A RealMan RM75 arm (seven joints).
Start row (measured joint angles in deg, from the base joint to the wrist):
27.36 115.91 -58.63 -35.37 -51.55 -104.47 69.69
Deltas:
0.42 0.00 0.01 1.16 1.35 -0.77 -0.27
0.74 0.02 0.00 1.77 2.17 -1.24 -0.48
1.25 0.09 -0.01 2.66 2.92 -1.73 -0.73
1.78 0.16 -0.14 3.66 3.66 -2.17 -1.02
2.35 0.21 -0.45 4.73 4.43 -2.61 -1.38
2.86 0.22 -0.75 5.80 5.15 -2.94 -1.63
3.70 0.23 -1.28 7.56 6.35 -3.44 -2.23
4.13 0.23 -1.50 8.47 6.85 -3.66 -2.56
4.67 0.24 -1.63 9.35 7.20 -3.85 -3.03
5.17 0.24 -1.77 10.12 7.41 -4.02 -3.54
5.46 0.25 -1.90 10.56 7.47 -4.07 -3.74
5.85 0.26 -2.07 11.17 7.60 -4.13 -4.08
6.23 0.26 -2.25 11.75 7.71 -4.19 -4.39
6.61 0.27 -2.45 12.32 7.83 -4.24 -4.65
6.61 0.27 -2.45 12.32 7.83 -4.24 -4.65
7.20 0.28 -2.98 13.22 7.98 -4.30 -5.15
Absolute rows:
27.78 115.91 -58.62 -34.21 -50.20 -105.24 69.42
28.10 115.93 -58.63 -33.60 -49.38 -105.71 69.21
28.61 116.00 -58.64 -32.71 -48.63 -106.20 68.96
29.14 116.07 -58.77 -31.71 -47.89 -106.64 68.67
29.71 116.12 -59.08 -30.64 -47.12 -107.08 68.31
30.22 116.13 -59.38 -29.57 -46.40 -107.41 68.06
31.06 116.14 -59.91 -27.81 -45.20 -107.91 67.46
31.49 116.14 -60.13 -26.90 -44.70 -108.13 67.13
32.03 116.15 -60.26 -26.02 -44.35 -108.32 66.66
32.53 116.15 -60.40 -25.25 -44.14 -108.49 66.15
32.82 116.16 -60.53 -24.81 -44.08 -108.54 65.95
33.21 116.17 -60.70 -24.20 -43.95 -108.60 65.61
33.59 116.17 -60.88 -23.62 -43.84 -108.66 65.30
33.97 116.18 -61.08 -23.05 -43.72 -108.71 65.04
33.97 116.18 -61.08 -23.05 -43.72 -108.71 65.04
34.56 116.19 -61.61 -22.15 -43.57 -108.77 64.54

